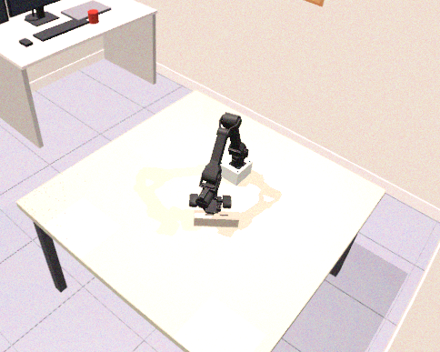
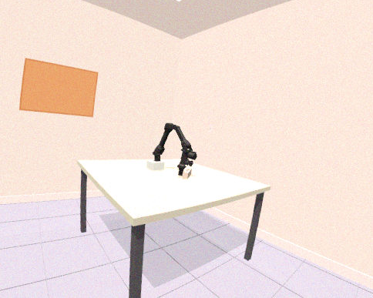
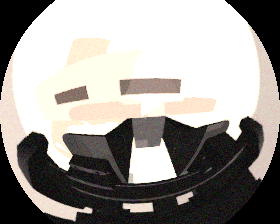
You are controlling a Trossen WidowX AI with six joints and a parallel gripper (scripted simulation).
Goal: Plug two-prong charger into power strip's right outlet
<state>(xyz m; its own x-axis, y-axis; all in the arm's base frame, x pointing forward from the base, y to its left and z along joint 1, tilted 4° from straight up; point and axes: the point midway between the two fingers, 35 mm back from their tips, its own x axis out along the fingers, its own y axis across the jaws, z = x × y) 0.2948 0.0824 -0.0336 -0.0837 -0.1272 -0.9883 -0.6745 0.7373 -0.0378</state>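
My gripper tip is now 1 cm short of the grey charger, 1 cm to the right of it and 1 cm below it.
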